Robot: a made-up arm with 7 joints. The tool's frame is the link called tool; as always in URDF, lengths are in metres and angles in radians. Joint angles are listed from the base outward. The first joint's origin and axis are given. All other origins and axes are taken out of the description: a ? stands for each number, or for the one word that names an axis. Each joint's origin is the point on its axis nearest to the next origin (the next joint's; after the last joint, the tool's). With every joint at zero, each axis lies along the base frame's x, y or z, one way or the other. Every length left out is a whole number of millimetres.
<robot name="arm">
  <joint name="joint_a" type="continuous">
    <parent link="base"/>
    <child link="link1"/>
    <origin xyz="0 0.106 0"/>
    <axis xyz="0 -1 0"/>
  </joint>
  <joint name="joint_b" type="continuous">
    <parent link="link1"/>
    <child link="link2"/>
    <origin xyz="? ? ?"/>
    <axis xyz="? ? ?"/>
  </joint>
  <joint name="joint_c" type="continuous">
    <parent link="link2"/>
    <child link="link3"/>
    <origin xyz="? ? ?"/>
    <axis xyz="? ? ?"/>
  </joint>
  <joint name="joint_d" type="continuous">
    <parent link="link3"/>
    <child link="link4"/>
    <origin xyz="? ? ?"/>
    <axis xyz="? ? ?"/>
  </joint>
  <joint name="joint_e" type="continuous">
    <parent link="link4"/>
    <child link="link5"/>
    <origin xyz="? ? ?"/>
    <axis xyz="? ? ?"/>
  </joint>
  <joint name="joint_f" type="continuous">
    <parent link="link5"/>
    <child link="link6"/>
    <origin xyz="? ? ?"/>
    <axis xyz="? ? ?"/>
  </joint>
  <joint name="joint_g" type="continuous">
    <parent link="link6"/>
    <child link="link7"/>
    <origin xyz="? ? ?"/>
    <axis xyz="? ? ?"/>
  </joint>
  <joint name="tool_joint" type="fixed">
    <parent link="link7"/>
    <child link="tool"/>
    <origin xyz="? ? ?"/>
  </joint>
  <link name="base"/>
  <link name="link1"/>
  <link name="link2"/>
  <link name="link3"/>
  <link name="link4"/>
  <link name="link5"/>
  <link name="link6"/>
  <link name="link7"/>
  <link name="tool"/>
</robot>
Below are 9 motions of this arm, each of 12 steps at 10 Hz.
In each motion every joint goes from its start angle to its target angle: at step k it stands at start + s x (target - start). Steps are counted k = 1, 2, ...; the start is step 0. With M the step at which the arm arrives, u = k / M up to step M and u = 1 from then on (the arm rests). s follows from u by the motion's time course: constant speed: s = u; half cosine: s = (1 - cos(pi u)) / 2; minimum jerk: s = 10 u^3 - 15 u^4 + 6 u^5.
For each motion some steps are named. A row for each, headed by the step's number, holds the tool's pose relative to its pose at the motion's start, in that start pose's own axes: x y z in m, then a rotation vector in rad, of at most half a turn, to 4 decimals.
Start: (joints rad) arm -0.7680 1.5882 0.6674 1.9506 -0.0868 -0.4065 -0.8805
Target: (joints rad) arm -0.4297 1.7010 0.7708 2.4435 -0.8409 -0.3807 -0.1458
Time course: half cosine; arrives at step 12
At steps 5, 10, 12:
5: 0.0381 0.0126 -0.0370 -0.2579 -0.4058 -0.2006
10: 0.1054 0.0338 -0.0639 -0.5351 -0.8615 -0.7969
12: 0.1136 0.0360 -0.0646 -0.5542 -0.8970 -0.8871

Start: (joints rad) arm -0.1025 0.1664 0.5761 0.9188 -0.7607 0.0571 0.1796
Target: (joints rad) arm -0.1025 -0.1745 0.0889 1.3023 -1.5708 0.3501 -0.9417
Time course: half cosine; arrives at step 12
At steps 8, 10, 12:
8: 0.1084 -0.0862 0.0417 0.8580 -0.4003 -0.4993
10: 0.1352 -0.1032 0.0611 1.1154 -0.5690 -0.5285
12: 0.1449 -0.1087 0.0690 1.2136 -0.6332 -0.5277

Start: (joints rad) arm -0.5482 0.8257 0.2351 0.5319 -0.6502 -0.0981 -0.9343
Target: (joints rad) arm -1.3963 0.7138 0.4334 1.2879 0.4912 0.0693 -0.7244
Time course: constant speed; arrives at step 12
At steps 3, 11, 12:
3: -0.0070 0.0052 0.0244 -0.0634 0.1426 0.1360
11: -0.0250 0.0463 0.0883 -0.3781 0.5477 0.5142
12: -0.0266 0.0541 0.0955 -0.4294 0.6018 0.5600

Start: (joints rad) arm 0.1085 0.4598 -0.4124 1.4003 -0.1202 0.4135 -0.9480
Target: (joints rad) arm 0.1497 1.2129 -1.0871 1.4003 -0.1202 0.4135 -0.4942
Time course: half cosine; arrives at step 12
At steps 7, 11, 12:
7: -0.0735 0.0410 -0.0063 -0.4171 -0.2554 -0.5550
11: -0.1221 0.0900 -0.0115 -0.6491 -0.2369 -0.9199
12: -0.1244 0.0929 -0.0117 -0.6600 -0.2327 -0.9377

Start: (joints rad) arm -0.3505 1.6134 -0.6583 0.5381 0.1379 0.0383 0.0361
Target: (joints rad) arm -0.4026 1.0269 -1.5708 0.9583 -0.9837 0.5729 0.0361
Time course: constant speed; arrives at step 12
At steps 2, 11, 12:
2: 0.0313 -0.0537 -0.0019 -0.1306 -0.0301 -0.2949
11: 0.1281 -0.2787 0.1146 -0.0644 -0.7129 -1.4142
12: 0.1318 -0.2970 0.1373 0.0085 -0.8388 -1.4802

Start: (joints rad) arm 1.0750 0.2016 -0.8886 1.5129 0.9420 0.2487 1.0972
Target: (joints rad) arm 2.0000 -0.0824 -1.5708 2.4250 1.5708 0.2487 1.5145
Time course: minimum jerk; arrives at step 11
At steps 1, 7, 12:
1: 0.0017 -0.0003 -0.0020 -0.0133 0.0001 -0.0046
7: 0.0677 -0.1440 -0.1520 -1.5114 0.3554 -0.0060
12: 0.0488 -0.2007 -0.1464 -1.9162 0.5913 0.3038

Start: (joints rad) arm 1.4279 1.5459 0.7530 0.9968 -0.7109 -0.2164 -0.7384
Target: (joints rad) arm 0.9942 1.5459 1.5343 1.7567 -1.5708 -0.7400 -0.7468
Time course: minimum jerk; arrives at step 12
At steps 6, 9, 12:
6: 0.0369 0.0651 -0.0448 0.2590 -0.5827 -0.1173
9: 0.0645 0.1289 -0.0577 0.3971 -0.9744 -0.3832
12: 0.0717 0.1460 -0.0573 0.4182 -1.0593 -0.4764

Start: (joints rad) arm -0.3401 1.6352 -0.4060 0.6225 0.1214 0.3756 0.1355
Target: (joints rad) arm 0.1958 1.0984 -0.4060 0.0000 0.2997 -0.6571 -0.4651
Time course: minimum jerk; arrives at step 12
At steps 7, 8, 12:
7: -0.0034 -0.0900 -0.0235 0.2620 -0.3747 0.5830
8: 0.0063 -0.1098 -0.0228 0.3398 -0.4277 0.7234
12: 0.0275 -0.1379 -0.0177 0.4690 -0.4890 0.9462

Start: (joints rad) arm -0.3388 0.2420 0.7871 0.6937 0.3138 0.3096 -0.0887
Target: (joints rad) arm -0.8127 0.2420 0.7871 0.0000 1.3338 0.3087 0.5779
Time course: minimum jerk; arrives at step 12
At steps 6, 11, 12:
6: -0.1091 0.1013 0.0122 -0.0810 0.3303 0.4888
11: -0.1929 0.2042 0.0899 0.0875 0.2442 1.0168
12: -0.1935 0.2052 0.0910 0.0903 0.2409 1.0214

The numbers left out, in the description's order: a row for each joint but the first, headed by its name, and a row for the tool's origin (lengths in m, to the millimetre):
joint_b: xyz 0 0 0, axis 1 0 0
joint_c: xyz 0 0 -0.208, axis 0 0 1
joint_d: xyz 0 0 0, axis 0 -1 0
joint_e: xyz 0 0 -0.214, axis 0 0 1
joint_f: xyz 0 0 0, axis 0 1 0
joint_g: xyz 0 0 0, axis -1 0 0
tool: xyz 0 0 0

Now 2 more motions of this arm.
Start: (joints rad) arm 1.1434 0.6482 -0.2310 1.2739 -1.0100 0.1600 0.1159
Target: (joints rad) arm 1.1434 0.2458 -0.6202 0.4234 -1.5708 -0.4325 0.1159
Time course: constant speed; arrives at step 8
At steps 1, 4, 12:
1: 0.0101 -0.0285 -0.0025 -0.1064 -0.0742 -0.0634
4: 0.0454 -0.1088 0.0079 -0.4350 -0.3585 -0.2530
12: 0.0895 -0.1917 0.0542 -0.8837 -0.8347 -0.5019

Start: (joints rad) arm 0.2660 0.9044 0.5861 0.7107 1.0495 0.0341 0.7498
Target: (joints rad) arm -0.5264 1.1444 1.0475 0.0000 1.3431 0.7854 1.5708
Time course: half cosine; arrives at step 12
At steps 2, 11, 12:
2: 0.0008 0.0123 0.0156 0.0109 0.0514 0.0434
11: 0.0909 0.0791 0.2143 0.0785 0.0393 0.6868
12: 0.0933 0.0788 0.2171 0.0767 0.0283 0.6953

